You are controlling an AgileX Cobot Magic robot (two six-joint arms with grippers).
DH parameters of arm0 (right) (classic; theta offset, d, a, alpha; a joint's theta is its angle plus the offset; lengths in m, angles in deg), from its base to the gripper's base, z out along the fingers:
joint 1: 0 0.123 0 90
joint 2: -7.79 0 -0.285 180
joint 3: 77.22 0 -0.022 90
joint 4: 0 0.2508 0 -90
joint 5: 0 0 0.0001 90
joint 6: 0 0.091 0 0
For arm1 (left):
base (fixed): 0 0 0 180
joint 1: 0 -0.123 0 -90
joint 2: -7.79 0 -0.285 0
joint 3: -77.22 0 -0.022 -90
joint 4: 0 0.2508 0 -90
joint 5: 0 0 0.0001 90
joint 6: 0 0.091 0 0
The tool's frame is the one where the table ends.
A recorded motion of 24 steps. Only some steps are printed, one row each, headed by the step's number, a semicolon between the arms.
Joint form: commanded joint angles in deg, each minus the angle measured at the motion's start. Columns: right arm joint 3, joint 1, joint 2, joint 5, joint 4, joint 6; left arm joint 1, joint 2, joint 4, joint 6, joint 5, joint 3.
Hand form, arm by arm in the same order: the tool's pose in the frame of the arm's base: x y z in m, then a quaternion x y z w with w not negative. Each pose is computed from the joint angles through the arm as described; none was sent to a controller.
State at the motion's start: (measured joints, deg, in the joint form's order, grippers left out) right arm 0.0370 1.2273 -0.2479 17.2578 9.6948 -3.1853; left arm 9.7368 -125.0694 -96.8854 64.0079 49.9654 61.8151
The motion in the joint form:
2: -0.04 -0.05 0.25 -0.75 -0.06 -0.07; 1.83 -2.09 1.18 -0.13 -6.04 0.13
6: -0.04 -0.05 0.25 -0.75 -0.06 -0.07; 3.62 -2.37 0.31 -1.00 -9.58 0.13
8: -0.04 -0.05 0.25 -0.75 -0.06 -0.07; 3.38 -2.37 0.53 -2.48 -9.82 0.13
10: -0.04 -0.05 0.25 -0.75 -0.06 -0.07; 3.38 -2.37 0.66 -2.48 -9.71 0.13
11: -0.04 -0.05 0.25 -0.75 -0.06 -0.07; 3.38 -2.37 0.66 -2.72 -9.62 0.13
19: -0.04 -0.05 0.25 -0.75 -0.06 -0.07; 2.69 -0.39 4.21 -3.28 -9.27 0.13
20: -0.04 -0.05 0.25 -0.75 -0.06 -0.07; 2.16 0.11 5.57 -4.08 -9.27 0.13
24: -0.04 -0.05 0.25 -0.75 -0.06 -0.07; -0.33 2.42 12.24 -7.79 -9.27 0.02
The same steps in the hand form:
2: 0.0546 0.0055 0.1875 0.01738 0.77298 0.05798 0.63154; 0.3626 -0.1384 0.0642 -0.06184 0.88974 -0.43555 0.12182
6: 0.0546 0.0055 0.1875 0.01738 0.77298 0.05798 0.63154; 0.3610 -0.1460 0.0593 -0.07155 0.89895 -0.41454 0.12220
8: 0.0546 0.0055 0.1875 0.01738 0.77298 0.05798 0.63154; 0.3615 -0.1442 0.0590 -0.08396 0.89892 -0.41349 0.11803
10: 0.0546 0.0055 0.1875 0.01738 0.77298 0.05798 0.63154; 0.3614 -0.1443 0.0590 -0.08267 0.89891 -0.41392 0.11744
11: 0.0546 0.0055 0.1875 0.01738 0.77298 0.05798 0.63154; 0.3613 -0.1444 0.0591 -0.08432 0.89850 -0.41482 0.11629
19: 0.0546 0.0055 0.1875 0.01738 0.77298 0.05798 0.63154; 0.3616 -0.1404 0.0708 -0.05940 0.90102 -0.41150 0.12370
20: 0.0546 0.0055 0.1875 0.01738 0.77298 0.05798 0.63154; 0.3621 -0.1370 0.0734 -0.05783 0.90237 -0.40869 0.12393
24: 0.0546 0.0055 0.1875 0.01738 0.77298 0.05798 0.63154; 0.3633 -0.1202 0.0846 -0.04932 0.91010 -0.39231 0.12400

